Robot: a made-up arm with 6 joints.
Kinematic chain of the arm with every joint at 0, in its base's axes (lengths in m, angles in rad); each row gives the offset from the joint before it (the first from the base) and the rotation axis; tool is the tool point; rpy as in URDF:
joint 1: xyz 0 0 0.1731 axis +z
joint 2: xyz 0 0 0 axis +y
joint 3: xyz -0.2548 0 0.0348 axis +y
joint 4: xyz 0.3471 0 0.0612 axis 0.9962 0 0.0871
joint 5: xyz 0 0 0 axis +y
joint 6: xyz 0.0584 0 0.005 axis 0.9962 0 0.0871
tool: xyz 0 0 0 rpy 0 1.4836 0
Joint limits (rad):
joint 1: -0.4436..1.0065
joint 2: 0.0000..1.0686
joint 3: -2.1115..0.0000
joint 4: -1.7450..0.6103
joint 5: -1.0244..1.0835
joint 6: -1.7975..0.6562
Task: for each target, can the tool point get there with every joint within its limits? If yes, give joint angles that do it. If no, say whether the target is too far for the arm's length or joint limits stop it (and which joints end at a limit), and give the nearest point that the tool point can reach.
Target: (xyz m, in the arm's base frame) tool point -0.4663 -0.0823 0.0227
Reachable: no: joint limits stop it (at a limit: joint 2, joint 3, joint 5) | nearest point -0.5361 -0.0946 0.4693 | short by 0.452 m
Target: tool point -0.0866 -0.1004 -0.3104
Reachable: no: joint limits stop it (at a limit: joint 1, joint 2, joint 3) | nearest point 0.0921 -0.0605 0.0852 | short by 0.436 m
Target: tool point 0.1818 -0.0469 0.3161
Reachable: yes | joints -0.2720 0.3885 -0.2315 -0.2926 -0.2202 -1.3345
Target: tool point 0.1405 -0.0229 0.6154
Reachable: yes | joints -0.2792 0.6771 -1.1575 -0.8845 -0.3790 -1.3453
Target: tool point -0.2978 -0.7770 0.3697
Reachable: no: too far | nearest point -0.2700 -0.4683 0.4724 | short by 0.327 m
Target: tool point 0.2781 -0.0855 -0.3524
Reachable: no: joint limits stop it (at a limit: joint 2, joint 3) | nearest point 0.1405 -0.0432 0.0828 | short by 0.458 m
